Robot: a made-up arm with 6 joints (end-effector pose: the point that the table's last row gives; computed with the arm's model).
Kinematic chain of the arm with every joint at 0, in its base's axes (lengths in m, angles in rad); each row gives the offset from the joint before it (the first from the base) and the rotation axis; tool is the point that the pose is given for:
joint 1: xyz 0 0 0.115 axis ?
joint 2: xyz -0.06 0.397 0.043 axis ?
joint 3: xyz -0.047 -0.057 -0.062 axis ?
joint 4: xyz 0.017 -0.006 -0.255 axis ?
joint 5: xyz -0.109 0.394 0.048 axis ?
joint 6: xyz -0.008 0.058 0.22 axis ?
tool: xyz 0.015 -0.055 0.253
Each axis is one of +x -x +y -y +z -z.
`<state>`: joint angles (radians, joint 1 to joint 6).
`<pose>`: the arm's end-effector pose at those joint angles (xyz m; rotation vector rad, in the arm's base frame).
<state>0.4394 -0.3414 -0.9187 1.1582 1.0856 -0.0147</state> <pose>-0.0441 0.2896 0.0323 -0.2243 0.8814 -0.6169</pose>
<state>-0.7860 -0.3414 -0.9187 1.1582 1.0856 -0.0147</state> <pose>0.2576 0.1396 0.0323 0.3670 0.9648 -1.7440</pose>
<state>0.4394 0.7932 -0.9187 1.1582 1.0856 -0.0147</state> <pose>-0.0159 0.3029 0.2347 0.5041 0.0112 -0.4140</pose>
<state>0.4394 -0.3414 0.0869 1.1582 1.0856 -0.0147</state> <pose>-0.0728 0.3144 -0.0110 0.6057 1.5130 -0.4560</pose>
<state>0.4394 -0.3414 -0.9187 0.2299 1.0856 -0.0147</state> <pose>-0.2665 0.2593 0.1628 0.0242 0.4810 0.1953</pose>
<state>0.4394 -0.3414 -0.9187 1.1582 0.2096 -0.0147</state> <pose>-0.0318 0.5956 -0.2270 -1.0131 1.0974 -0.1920</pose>
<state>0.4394 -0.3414 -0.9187 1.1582 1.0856 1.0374</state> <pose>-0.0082 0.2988 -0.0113 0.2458 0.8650 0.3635</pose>
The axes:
joint 1: +z
joint 2: -y
joint 3: +x
joint 4: +y
joint 5: +x
joint 6: +z

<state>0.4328 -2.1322 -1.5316 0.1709 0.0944 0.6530</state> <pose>-0.6318 0.3964 0.3906 0.9149 -2.2459 -1.9509</pose>
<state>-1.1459 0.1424 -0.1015 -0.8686 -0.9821 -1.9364</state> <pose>0.8879 0.7790 -0.2512 0.7066 1.6195 2.1196</pose>
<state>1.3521 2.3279 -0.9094 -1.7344 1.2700 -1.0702</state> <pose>0.1089 0.2753 0.2058 -1.3863 2.3118 -1.0501</pose>
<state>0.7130 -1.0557 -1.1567 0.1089 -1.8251 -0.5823</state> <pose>-0.9991 -0.3458 -0.1662 -2.2788 -1.3928 1.6194</pose>
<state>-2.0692 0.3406 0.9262 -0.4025 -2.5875 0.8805</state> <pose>1.0680 -0.5544 0.2231 -0.3604 1.7192 -1.6186</pose>
